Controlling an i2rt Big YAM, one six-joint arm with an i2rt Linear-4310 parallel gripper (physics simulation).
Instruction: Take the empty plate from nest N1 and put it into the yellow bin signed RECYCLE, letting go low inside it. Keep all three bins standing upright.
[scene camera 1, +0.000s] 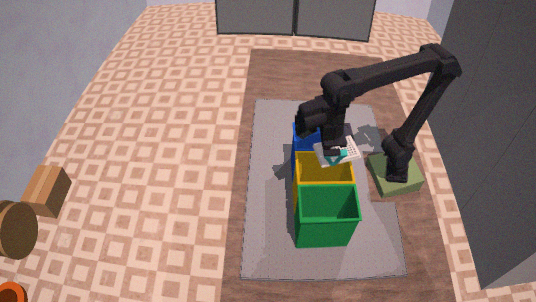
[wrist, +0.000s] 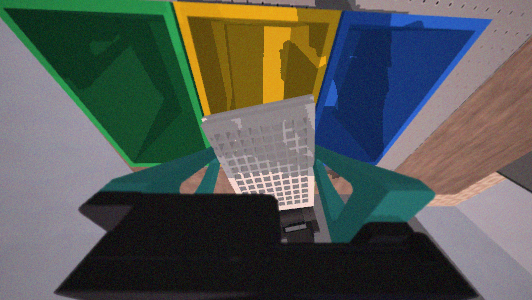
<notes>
In view: my gripper (wrist: 266, 150), a blue bin (wrist: 382, 69), a white plate (wrist: 269, 148), a yellow bin (scene camera 1: 308, 170) and a green bin (scene camera 1: 326, 215).
The yellow bin also shows in the wrist view (wrist: 238, 61). The green bin also shows in the wrist view (wrist: 130, 74).
</notes>
